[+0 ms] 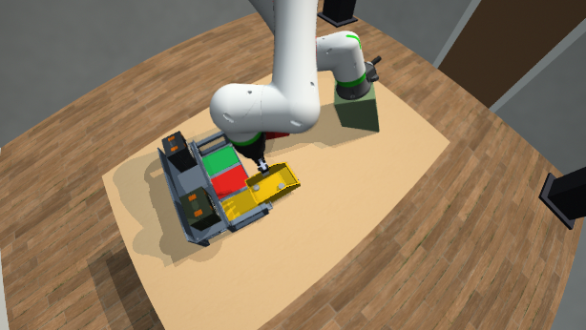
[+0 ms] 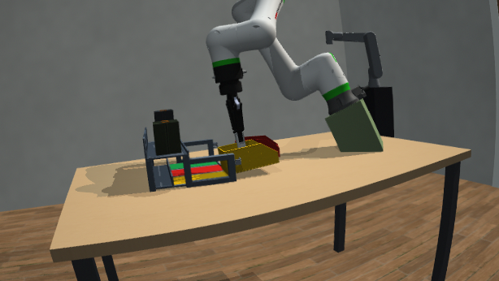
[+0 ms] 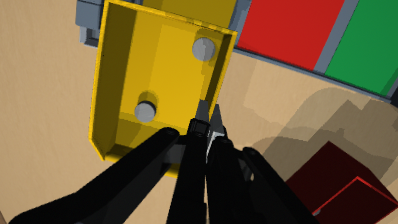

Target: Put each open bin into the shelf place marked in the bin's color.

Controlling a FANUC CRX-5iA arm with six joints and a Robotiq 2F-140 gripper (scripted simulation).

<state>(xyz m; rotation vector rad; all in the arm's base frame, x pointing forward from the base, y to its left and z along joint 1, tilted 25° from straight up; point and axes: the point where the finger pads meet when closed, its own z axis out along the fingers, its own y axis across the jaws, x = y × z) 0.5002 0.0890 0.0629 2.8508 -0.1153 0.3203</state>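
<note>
Right now the yellow bin is 50 mm to the left of my hand and 40 mm below it. From my hand the other things lie so: red bin 200 mm to the right, 140 mm behind, 60 mm below.
</note>
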